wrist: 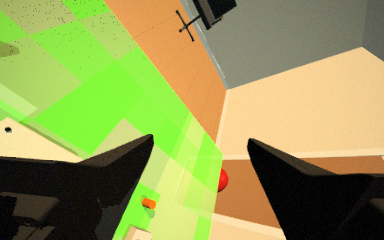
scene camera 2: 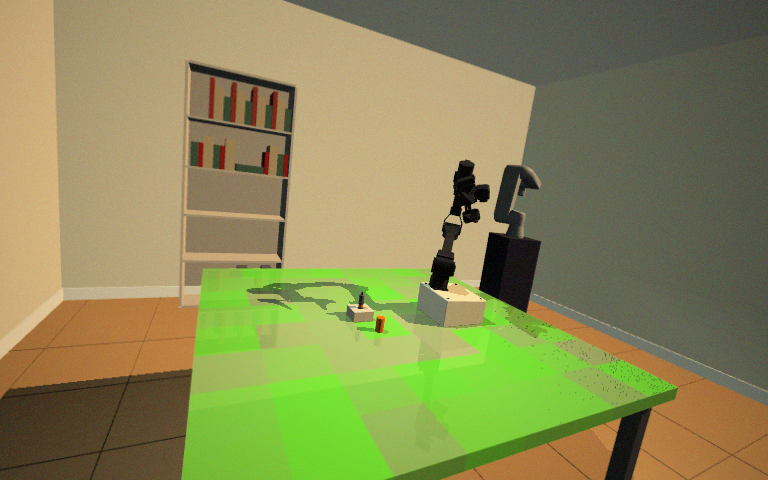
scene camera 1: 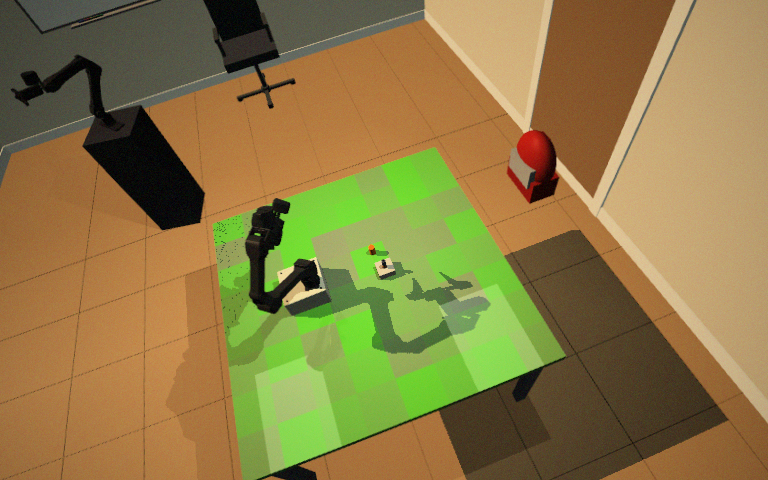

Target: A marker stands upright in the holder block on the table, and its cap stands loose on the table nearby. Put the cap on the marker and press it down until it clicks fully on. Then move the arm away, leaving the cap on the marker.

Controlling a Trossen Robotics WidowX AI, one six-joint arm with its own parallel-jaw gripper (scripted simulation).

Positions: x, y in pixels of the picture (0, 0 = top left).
Scene:
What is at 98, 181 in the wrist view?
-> My gripper.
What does my gripper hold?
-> Nothing.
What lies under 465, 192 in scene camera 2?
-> My gripper.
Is my gripper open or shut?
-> Open.

